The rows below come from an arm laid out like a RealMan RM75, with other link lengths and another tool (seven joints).
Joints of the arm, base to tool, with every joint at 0 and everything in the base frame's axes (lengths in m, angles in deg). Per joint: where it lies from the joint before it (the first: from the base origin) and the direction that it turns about. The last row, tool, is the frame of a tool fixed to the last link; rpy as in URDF.
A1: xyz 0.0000 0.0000 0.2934 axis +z
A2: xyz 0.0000 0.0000 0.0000 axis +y
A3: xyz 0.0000 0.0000 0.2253 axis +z
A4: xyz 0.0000 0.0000 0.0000 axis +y
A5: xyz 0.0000 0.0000 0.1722 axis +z
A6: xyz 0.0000 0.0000 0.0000 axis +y
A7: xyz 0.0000 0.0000 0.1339 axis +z
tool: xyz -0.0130 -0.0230 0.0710 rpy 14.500 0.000 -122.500
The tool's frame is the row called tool.
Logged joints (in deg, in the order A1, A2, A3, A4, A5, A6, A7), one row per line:
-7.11 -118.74 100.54 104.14 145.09 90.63 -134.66
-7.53 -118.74 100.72 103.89 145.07 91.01 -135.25
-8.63 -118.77 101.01 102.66 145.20 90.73 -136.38
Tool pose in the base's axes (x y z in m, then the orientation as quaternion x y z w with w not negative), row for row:
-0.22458 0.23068 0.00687 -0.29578 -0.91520 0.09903 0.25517
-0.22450 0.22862 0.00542 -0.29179 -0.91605 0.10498 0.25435
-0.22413 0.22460 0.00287 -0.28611 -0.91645 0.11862 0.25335
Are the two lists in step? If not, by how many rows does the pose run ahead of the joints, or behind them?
The pose runs 2 rows behind the joints: the pose in row i belongs to the joints in row i - 2.
